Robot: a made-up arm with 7 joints. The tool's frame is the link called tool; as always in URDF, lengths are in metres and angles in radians. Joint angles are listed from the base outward. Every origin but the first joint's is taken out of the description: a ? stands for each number. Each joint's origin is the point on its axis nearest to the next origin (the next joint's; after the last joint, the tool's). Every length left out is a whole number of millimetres.
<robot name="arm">
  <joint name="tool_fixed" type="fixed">
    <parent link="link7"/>
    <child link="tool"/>
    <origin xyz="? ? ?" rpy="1.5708 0 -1.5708"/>
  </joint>
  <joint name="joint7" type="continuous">
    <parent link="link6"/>
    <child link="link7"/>
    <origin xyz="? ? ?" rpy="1.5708 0 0"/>
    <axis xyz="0 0 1"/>
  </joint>
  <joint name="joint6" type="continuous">
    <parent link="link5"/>
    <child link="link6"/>
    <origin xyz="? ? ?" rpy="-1.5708 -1.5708 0"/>
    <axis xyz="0 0 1"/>
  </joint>
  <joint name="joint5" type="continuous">
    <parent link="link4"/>
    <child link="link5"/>
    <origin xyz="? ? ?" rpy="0 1.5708 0"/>
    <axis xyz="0 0 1"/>
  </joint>
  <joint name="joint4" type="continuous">
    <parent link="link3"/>
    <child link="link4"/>
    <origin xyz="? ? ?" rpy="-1.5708 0 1.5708"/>
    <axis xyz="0 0 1"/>
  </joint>
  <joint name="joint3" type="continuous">
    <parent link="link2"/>
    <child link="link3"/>
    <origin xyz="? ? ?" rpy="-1.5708 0 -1.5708"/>
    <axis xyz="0 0 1"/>
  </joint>
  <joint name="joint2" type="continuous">
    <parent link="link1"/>
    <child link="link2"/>
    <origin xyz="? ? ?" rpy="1.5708 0 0"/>
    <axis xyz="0 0 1"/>
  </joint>
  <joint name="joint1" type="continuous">
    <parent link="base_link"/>
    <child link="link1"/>
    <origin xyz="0 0.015 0.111" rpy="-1.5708 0 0"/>
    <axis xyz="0 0 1"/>
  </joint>
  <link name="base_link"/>
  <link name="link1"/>
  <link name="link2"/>
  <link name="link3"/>
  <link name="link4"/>
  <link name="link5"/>
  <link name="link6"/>
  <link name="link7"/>
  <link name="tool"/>
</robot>
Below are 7 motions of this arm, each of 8 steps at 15 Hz.
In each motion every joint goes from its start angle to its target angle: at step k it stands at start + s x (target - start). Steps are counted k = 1, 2, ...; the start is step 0. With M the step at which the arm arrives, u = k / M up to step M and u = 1 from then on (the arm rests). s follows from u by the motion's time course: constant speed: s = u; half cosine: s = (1 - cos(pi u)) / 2; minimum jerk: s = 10 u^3 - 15 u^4 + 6 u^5.
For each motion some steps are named. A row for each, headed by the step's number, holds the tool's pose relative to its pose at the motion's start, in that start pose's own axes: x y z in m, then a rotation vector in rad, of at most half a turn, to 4 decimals.
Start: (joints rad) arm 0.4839 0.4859 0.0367 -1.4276 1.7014 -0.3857 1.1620
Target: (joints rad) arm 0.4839 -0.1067 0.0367 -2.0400 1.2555 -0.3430 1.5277
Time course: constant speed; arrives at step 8
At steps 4, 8:
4: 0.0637 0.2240 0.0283 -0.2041 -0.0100 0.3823
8: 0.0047 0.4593 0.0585 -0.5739 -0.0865 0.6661

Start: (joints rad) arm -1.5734 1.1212 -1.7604 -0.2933 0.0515 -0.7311 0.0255
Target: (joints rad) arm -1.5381 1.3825 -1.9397 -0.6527 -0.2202 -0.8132 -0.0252
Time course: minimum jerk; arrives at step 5
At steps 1, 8:
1: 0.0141 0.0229 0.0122 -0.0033 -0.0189 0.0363
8: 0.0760 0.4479 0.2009 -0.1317 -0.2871 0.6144

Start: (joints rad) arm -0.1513 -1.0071 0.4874 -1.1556 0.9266 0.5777 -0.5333
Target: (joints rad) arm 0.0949 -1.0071 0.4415 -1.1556 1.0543 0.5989 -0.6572
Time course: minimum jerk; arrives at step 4
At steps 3, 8:
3: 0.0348 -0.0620 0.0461 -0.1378 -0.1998 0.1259
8: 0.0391 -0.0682 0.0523 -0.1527 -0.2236 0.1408

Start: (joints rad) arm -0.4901 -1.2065 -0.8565 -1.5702 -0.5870 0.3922 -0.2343
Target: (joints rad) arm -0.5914 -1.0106 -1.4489 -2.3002 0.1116 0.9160 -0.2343
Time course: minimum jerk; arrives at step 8
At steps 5, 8:
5: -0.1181 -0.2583 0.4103 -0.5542 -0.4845 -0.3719
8: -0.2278 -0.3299 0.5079 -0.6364 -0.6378 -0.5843

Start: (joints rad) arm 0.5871 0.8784 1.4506 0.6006 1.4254 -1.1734 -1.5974
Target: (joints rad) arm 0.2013 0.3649 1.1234 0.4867 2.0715 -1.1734 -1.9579
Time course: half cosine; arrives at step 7
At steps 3, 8:
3: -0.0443 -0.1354 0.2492 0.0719 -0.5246 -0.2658
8: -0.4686 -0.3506 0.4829 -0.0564 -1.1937 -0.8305

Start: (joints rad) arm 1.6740 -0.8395 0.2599 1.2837 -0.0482 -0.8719 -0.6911
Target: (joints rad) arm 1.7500 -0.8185 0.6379 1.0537 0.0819 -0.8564 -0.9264
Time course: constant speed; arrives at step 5
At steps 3, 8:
3: 0.0135 0.0852 -0.0218 0.1423 -0.1300 0.0673
8: 0.0104 0.1266 -0.0313 0.2520 -0.2182 0.0793

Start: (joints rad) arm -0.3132 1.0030 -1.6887 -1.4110 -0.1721 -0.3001 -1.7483
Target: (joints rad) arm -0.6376 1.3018 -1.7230 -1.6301 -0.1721 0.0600 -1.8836
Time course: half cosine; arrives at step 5
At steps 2, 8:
2: 0.0793 0.0862 0.0272 0.1781 -0.1735 0.2013
8: 0.1608 0.2181 0.1458 0.5240 -0.5454 0.5126

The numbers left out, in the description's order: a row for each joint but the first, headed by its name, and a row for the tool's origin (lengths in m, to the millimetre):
tool: 0.06 -0.31 0
joint7: -0.052 0.042 0
joint6: 0.334 -0.354 0
joint5: 0.179 -0.016 0
joint4: -0.092 0.125 0
joint3: -0.176 -0.003 0
joint2: 0.398 -0.015 0

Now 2 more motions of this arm.
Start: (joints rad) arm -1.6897 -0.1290 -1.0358 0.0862 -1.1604 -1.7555 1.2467
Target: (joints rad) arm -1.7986 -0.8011 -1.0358 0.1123 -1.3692 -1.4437 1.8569
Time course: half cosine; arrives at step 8
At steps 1, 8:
1: -0.0004 -0.0034 -0.0087 0.0071 0.0137 0.0063
8: 0.0181 -0.0278 -0.2065 0.0762 0.3893 0.2409

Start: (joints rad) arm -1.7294 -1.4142 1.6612 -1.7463 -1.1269 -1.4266 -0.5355
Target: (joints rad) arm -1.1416 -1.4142 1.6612 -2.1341 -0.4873 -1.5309 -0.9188
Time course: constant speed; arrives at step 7
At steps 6, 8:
6: -0.0820 0.2395 0.3827 0.1059 -0.3996 0.2791
8: -0.0965 0.2687 0.4473 0.1669 -0.4641 0.3172

